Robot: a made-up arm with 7 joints.
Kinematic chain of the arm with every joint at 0, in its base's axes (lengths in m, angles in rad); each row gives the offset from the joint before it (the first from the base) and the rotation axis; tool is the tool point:
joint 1: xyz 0 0 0.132 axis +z
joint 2: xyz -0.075 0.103 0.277 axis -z
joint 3: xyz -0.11 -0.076 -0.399 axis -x
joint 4: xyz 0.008 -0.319 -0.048 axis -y
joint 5: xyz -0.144 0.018 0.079 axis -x
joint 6: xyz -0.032 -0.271 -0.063 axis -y
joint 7: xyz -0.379 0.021 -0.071 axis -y
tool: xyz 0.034 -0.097 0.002
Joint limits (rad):
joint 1: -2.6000..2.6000
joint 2: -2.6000..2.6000
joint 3: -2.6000..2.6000
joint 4: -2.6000..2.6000
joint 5: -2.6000..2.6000
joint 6: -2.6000..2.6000
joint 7: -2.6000..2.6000
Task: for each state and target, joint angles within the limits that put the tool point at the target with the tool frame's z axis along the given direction. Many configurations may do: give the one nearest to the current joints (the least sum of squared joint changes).
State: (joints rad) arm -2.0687 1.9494 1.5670 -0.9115 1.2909 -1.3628 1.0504
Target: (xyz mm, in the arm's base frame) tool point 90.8 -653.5 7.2 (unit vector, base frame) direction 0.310 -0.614 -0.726
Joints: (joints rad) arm -1.9339 1.5105 2.1585 -0.7493 0.8871 -0.6567 1.7872
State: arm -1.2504 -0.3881 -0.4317 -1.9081 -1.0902 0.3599 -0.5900
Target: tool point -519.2 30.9 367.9 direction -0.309 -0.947 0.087
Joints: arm -1.2064 -0.4125 -0.3791 -1.7341 -1.1158 0.3504 0.1472
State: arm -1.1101 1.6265 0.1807 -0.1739 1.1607 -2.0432 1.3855
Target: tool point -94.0 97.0 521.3 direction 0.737 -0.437 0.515
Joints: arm -1.0631 1.3130 0.2255 -0.8462 1.1803 -1.4713 2.2000
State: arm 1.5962 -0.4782 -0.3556 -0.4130 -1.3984 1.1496 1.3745
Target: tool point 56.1 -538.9 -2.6 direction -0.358 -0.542 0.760
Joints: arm 1.6635 -0.4799 -0.7416 -0.5500 -1.5694 1.2519 1.5786
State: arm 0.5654 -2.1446 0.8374 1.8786 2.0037 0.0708 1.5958
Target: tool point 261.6 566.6 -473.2 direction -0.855 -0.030 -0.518
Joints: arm 0.4051 -2.1886 0.6341 2.2793 2.1536 -0.1603 0.7665
